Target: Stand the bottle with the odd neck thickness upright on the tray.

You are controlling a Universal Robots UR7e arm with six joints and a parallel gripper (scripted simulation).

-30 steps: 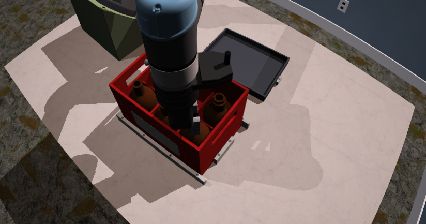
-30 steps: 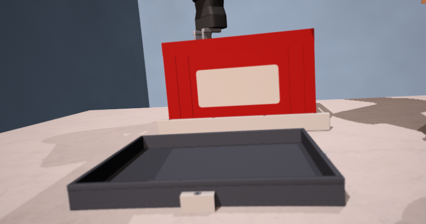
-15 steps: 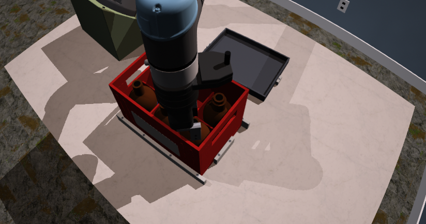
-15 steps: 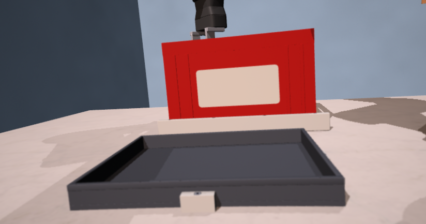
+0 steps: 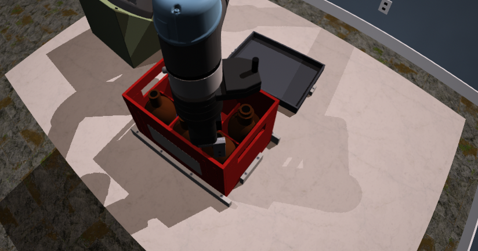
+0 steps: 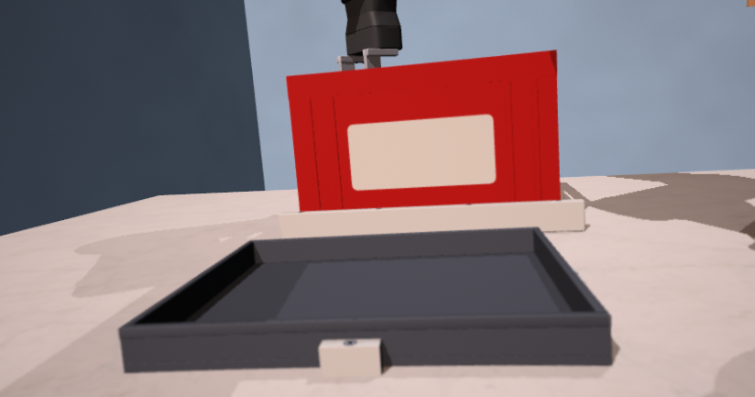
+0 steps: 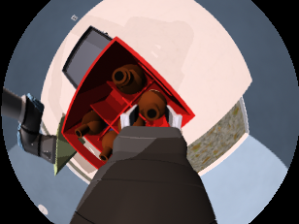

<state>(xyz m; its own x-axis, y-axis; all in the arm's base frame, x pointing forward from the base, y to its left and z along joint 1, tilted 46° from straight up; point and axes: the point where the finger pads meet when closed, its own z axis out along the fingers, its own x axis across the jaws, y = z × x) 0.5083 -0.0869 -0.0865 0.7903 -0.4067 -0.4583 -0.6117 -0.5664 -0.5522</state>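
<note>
Now: the bottle 80 mm to the left of my hand and 70 mm below it. From my hand the other things lie so: dark grey tray: 320 mm to the left, 150 mm below, 110 mm behind; red crate: 90 mm behind, 80 mm below, 30 mm to the left.
</note>
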